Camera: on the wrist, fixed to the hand. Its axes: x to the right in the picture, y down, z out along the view.
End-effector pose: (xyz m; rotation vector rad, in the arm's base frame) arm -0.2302 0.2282 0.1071 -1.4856 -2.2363 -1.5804
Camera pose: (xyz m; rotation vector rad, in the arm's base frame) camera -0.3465 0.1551 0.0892 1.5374 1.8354 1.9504
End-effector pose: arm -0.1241 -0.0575 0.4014 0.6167 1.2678 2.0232
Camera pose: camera -0.1686 -0.0829 0.2727 0.4844 0.8945 2.2831
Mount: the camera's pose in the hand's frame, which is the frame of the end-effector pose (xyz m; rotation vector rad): 0.0053 -0.0962 -0.0995 -0.3440 0.0435 0.1047
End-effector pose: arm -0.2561 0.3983 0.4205 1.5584 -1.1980 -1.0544
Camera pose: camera -0.1377 0.4215 0.3526 1.2332 -0.9964 -1.0870
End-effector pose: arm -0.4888 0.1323 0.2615 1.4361 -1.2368 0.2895
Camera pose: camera -0.3654 0.1917 0.2410 1.0674 -1.2595 0.1674
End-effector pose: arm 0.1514 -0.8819 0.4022 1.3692 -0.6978 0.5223
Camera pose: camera 0.2370 -0.7976 0.3333 1.0015 -0.7869 0.4876
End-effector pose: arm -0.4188 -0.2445 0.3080 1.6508 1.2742 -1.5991
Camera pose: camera -0.4556 -0.1160 0.3441 1.5141 1.3720 -1.2094
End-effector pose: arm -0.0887 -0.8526 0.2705 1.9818 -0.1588 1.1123
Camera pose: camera -0.1047 -0.7180 0.2418 1.6572 -0.4072 1.1106
